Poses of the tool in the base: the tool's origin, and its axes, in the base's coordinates. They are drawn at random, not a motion.
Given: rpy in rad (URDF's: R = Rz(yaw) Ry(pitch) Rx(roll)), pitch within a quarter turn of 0, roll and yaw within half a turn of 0; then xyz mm.
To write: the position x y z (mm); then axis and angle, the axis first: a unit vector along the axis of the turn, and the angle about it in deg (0 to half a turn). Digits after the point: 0 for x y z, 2 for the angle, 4 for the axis.
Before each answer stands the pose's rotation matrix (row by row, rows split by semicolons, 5 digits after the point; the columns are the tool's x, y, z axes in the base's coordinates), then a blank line. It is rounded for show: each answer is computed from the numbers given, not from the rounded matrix.
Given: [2.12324 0.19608 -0.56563 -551 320 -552]
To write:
0.82807 -0.14123 -0.54254; -0.52568 -0.53192 -0.66387; -0.19483 0.83493 -0.51471

[-551 320 -552 0.9451 -0.2193 -0.2424 127.54]
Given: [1.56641 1.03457 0.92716 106 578 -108]
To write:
0.30659 0.51236 0.80217; 0.40868 0.69027 -0.59709; -0.85964 0.51089 0.00224

[106 578 -108 0.5540 0.8309 -0.0518 90.03]
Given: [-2.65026 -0.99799 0.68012 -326 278 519]
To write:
0.42140 0.86277 0.27939; 0.34085 -0.43617 0.83281; 0.84038 -0.25571 -0.47788

[-326 278 519 -0.8177 -0.4214 -0.3921 138.27]
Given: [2.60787 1.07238 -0.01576 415 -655 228]
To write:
0.47798 0.43323 -0.76410; -0.00753 -0.86785 -0.49676; -0.87834 0.24320 -0.41155

[415 -655 228 0.8517 0.1315 -0.5073 154.25]
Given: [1.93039 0.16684 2.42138 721 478 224]
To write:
-0.74123 0.11525 0.66129; 0.65039 0.36703 0.66505; -0.16607 0.92304 -0.34701

[721 478 224 0.2533 0.8123 0.5254 149.38]
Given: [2.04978 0.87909 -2.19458 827 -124 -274]
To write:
-0.37258 -0.77331 -0.51300; -0.51773 -0.28557 0.80648; -0.77016 0.56607 -0.29397

[827 -124 -274 -0.5526 0.5911 0.5875 167.44]
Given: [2.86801 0.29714 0.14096 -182 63 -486]
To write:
0.94669 0.21359 -0.24114; 0.13434 -0.94215 -0.30711; -0.29279 0.25834 -0.92062

[-182 63 -486 0.9863 0.0901 -0.1382 163.34]
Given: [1.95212 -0.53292 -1.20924 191 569 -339]
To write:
0.30468 -0.51489 -0.80128; -0.80564 0.30943 -0.50517; 0.50805 0.79946 -0.32054

[191 569 -339 0.6973 -0.6998 -0.1554 110.68]
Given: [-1.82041 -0.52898 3.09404 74 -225 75]
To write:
-0.86235 -0.47672 -0.17058; 0.04104 0.27000 -0.96199; 0.50465 -0.83657 -0.21327

[74 -225 75 0.1458 -0.7851 0.6020 154.53]
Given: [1.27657 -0.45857 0.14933 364 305 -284]
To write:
0.88671 -0.46207 0.01544; 0.13341 0.22374 -0.96547; 0.44267 0.85815 0.26004

[364 305 -284 0.9279 -0.2174 0.3030 79.32]
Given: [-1.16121 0.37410 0.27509 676 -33 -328]
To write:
0.89584 -0.43078 -0.10911; 0.25285 0.29220 0.92233; -0.36543 -0.85384 0.37069

[676 -33 -328 -0.9249 0.1335 0.3560 73.78]
